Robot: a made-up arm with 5 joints.
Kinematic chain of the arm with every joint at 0, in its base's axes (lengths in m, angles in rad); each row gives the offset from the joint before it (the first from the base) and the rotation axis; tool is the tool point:
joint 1: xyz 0 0 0.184 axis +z
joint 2: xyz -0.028 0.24 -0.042 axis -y
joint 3: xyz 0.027 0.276 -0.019 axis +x
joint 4: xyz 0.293 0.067 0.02 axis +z
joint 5: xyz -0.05 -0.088 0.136 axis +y
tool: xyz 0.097 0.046 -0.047
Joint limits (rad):
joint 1: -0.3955..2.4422
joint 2: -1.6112..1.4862
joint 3: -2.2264..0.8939
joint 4: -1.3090..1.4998
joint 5: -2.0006..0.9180
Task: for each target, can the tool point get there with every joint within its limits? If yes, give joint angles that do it. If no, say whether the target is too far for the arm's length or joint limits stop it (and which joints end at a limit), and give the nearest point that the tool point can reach.
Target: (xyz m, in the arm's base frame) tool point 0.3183 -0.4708 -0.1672
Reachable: no: joint limits stop it (at a limit: joint 1, joint 2, joint 3, joint 4) | nearest point -0.1723 -0.5698 -0.2157 | short by 0.503 m
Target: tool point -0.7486 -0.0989 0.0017
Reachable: yes | joints 2.1191 -0.8064 -0.7278 -0.1879 -1.3094
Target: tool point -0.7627 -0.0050 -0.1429
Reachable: yes | joints 1.8740 -1.1107 -0.8231 0.9205 -1.2915
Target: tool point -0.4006 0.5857 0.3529
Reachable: yes | joints 1.0488 0.1134 -0.4449 0.1229 -1.1466
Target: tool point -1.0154 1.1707 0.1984
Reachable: no: too far | nearest point -0.5553 0.6403 0.1740 | short by 0.703 m
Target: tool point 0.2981 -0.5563 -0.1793
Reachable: no: joint limits stop it (at a limit: joint 1, joint 2, joint 3, joint 4) | nearest point -0.1704 -0.5846 -0.2154 | short by 0.471 m
